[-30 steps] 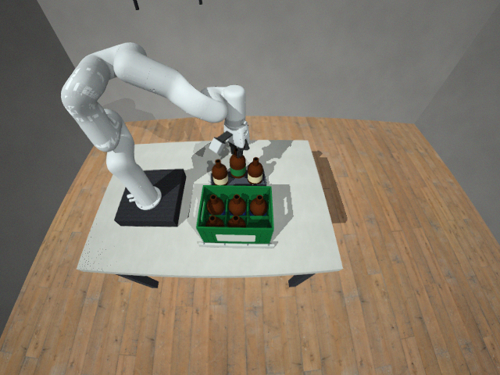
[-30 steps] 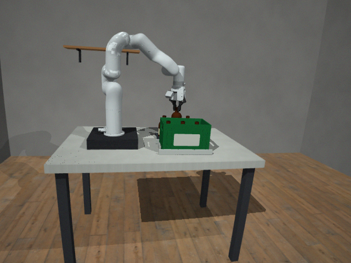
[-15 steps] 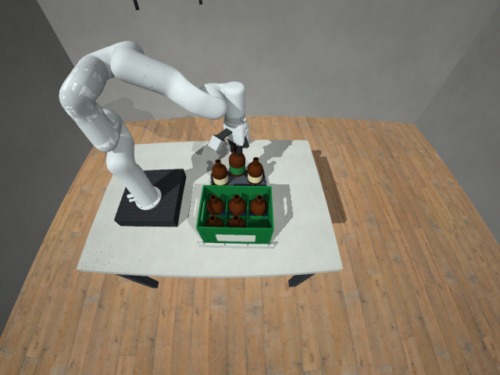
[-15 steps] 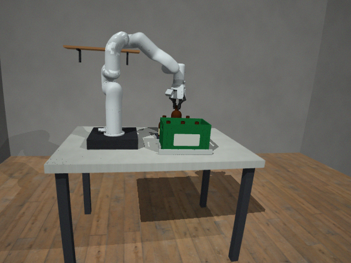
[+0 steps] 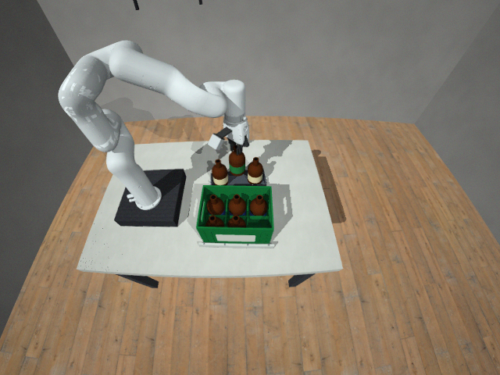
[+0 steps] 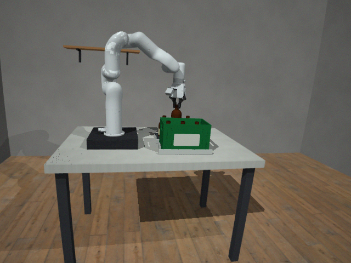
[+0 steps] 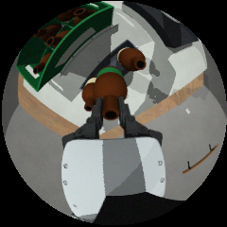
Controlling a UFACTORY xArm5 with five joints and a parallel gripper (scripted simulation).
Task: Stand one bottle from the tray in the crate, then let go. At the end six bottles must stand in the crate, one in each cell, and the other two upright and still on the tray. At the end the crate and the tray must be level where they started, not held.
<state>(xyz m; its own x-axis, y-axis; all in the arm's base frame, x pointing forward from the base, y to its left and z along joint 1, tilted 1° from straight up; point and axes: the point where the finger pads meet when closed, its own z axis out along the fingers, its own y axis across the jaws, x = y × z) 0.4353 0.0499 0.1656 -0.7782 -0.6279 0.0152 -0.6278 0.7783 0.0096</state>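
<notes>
My gripper is now 7 cm above the brown bottle. From my hand the other things lie so: green crate: 5 cm behind, 24 cm to the right, 15 cm below; dark tray: 22 cm below.
</notes>
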